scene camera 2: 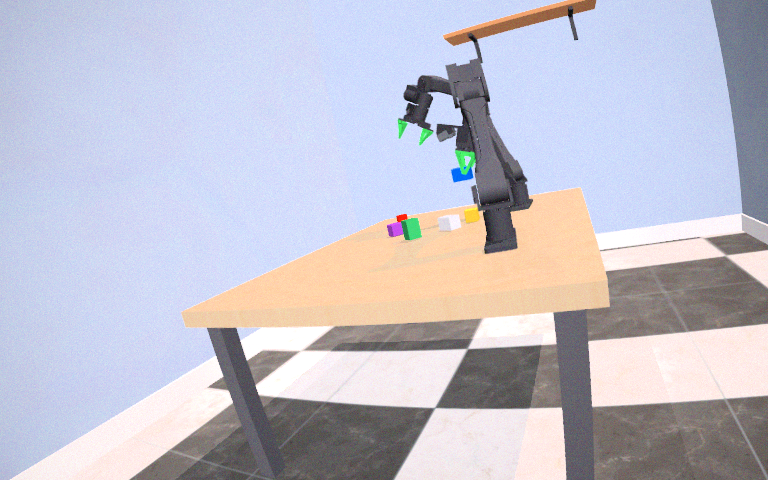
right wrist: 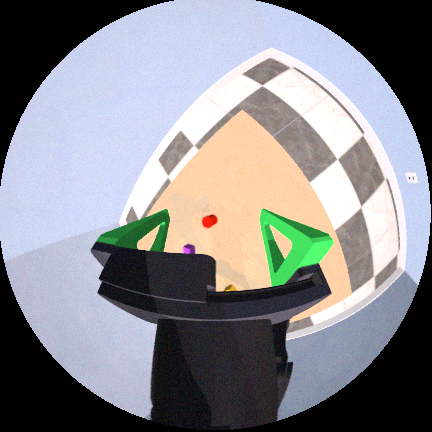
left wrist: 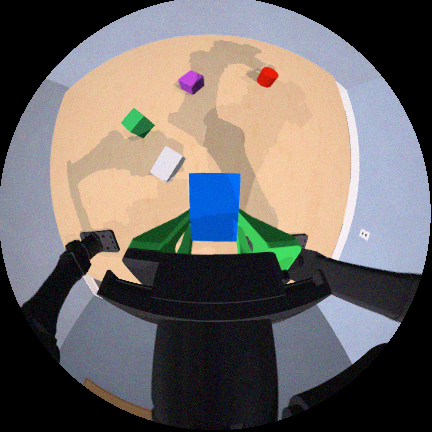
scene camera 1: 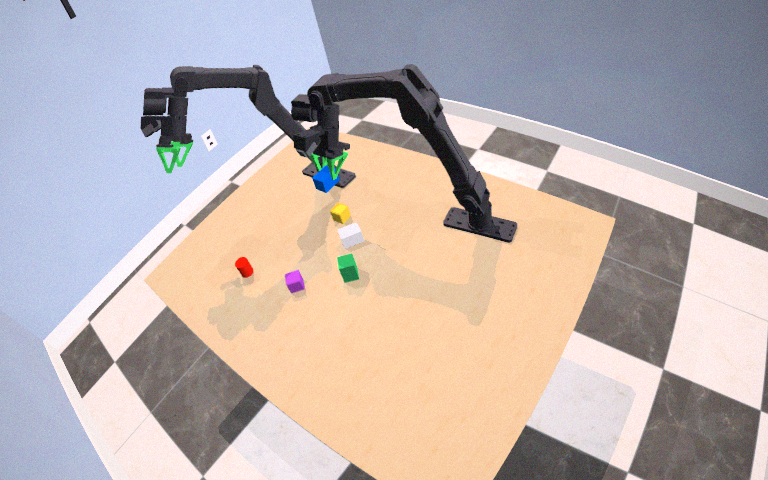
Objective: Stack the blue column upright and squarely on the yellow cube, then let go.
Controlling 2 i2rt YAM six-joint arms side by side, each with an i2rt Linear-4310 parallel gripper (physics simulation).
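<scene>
The blue column (scene camera 1: 323,180) (scene camera 2: 461,175) (left wrist: 214,206) is held high above the table, lying on its side between the fingers. My left gripper (scene camera 1: 329,173) (scene camera 2: 464,169) (left wrist: 213,212) is shut on it. The yellow cube (scene camera 1: 340,213) (scene camera 2: 471,215) (right wrist: 230,288) stands on the table below the held column; it does not show in the left wrist view, where the column and gripper cover the middle. My right gripper (scene camera 1: 175,167) (scene camera 2: 410,140) (right wrist: 214,213) is open and empty, raised at the left in scene camera 1.
A white block (scene camera 1: 350,235) (scene camera 2: 449,223) (left wrist: 167,164) stands close to the yellow cube. A green block (scene camera 1: 348,268) (scene camera 2: 411,229) (left wrist: 137,123), a purple cube (scene camera 1: 294,281) (left wrist: 191,82) and a red cylinder (scene camera 1: 244,267) (left wrist: 267,77) (right wrist: 209,221) stand farther off.
</scene>
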